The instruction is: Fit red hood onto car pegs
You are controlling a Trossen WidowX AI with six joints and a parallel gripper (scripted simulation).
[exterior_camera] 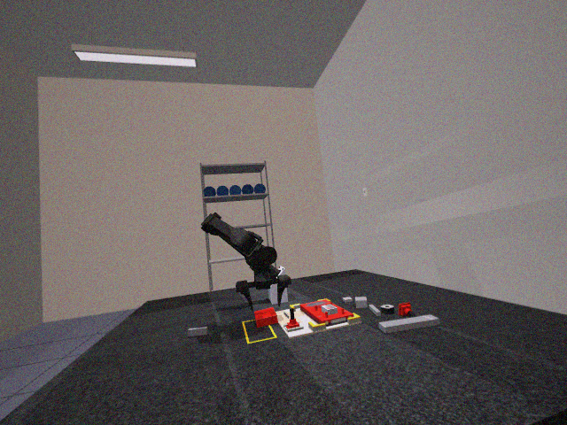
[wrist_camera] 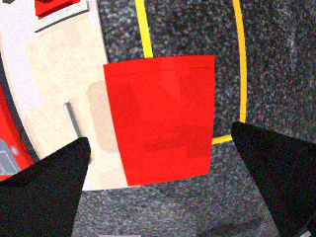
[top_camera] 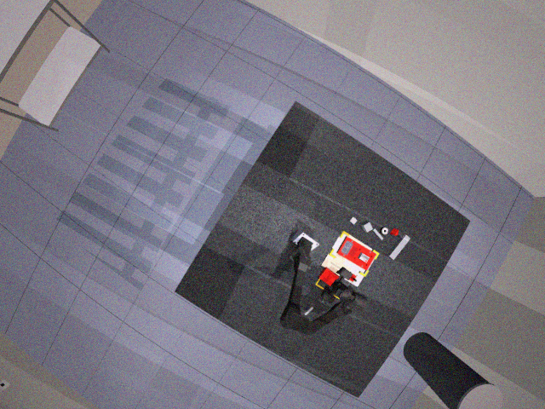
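Now: gripper tip 3 cm above the red hood. The rest, counted from my gripper tip: beige jig plate: 6 cm ahead, 16 cm to the left, 3 cm below; then grey engine block: 10 cm ahead, 20 cm to the left, 2 cm below; then long grey bar: 27 cm ahead, 35 cm to the left, 4 cm below.
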